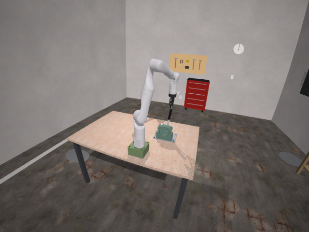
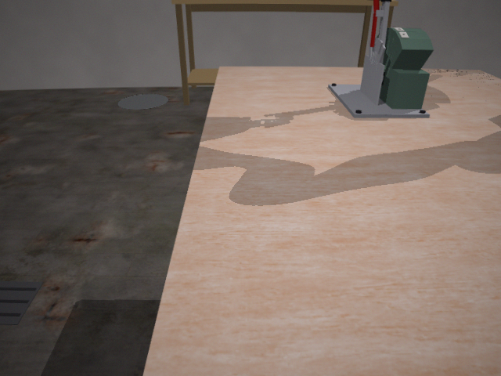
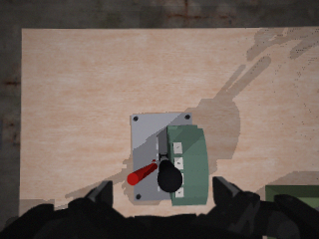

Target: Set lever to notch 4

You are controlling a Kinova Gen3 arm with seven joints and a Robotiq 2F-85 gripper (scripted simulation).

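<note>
Now: hand 10 mm short of the red bar, 20 mm to the right of it and 160 mm above it.
</note>
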